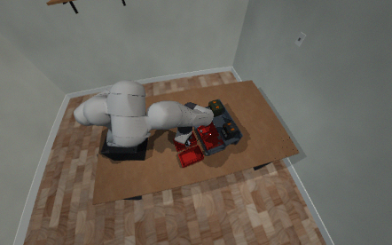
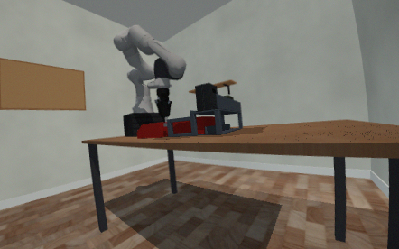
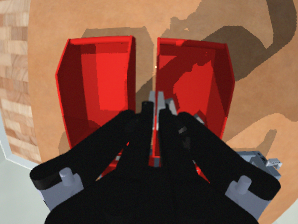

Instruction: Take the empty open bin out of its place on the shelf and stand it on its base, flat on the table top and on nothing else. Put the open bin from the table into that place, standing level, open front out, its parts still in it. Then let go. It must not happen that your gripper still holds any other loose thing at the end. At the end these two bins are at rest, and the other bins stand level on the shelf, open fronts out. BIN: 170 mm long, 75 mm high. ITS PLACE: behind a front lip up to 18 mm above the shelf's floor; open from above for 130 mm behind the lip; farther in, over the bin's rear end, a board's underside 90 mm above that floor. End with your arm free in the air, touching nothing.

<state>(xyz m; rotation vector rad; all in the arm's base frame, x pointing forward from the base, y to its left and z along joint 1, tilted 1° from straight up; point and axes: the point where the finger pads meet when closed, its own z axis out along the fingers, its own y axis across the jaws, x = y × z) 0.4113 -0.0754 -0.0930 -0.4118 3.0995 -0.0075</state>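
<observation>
Right now my hand is 10 cm to the right of the grey shelf lip, 10 cm short of it and 7 cm above it. Also, from my hand: black box: 31 cm ahead, 9 cm above, 3 cm to the left.
</observation>
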